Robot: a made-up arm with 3 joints.
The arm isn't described. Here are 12 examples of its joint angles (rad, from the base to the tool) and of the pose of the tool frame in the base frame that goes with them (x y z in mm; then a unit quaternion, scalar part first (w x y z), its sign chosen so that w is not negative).
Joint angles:
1: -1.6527 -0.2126 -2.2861
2: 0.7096 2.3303 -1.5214
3: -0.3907 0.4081 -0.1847
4: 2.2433 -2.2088 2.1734
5: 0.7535 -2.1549 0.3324
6: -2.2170 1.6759 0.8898
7: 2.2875 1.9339 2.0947
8: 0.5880 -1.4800 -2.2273
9: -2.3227 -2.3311 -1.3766
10: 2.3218 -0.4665 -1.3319
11: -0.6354 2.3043 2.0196
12: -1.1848 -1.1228 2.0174
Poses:
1: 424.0 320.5 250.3 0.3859 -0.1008 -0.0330 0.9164
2: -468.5 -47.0 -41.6 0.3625 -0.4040 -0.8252 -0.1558
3: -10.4 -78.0 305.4 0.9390 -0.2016 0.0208 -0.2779
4: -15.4 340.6 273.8 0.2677 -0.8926 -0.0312 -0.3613
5: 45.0 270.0 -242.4 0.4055 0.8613 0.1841 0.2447
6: 23.7 -476.8 115.5 0.5270 -0.0129 0.7432 -0.4121
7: -314.8 121.8 -350.1 0.3301 0.8193 0.0792 -0.4620
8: -319.1 -178.7 320.6 0.5040 0.1095 0.6653 -0.5398
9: 318.9 202.9 -106.7 0.1085 -0.8181 0.4187 0.3790
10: 240.3 -265.8 138.4 0.8562 -0.0585 0.2236 0.4621
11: 273.3 -166.0 -308.4 0.3130 -0.2201 0.8867 0.2594
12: 275.8 -232.3 421.8 0.7742 -0.0161 -0.5321 0.3423
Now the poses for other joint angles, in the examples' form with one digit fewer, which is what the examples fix.
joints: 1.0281 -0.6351 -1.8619
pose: -343 -261 236 0.869 0.039 0.310 -0.385
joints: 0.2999 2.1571 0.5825
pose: 171 447 121 0.427 -0.872 0.124 0.202
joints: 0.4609 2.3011 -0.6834
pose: -353 317 150 0.405 -0.768 -0.494 -0.045
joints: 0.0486 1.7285 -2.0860
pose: -397 245 -181 0.340 -0.367 -0.666 -0.553
